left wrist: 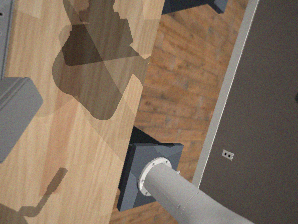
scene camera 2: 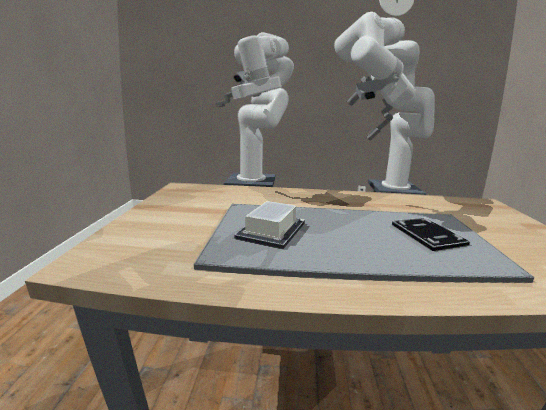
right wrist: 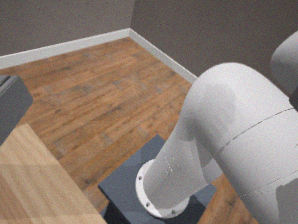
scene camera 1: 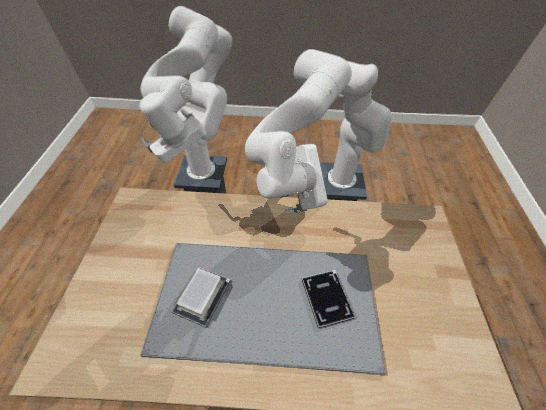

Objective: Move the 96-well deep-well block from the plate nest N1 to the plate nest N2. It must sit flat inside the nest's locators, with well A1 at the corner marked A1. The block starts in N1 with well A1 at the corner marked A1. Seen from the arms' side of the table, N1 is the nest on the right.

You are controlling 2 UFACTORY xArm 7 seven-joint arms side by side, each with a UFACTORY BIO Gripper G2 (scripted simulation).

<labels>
deep-well block: scene camera 2; scene camera 1; not seen in the left wrist view (out of frame); not seen in the right wrist view (out of frame)
same spot on nest N2: (scene camera 1: 322,298) = (scene camera 2: 424,231)
same spot on deep-well block: (scene camera 1: 197,298) = (scene camera 2: 271,214)
</labels>
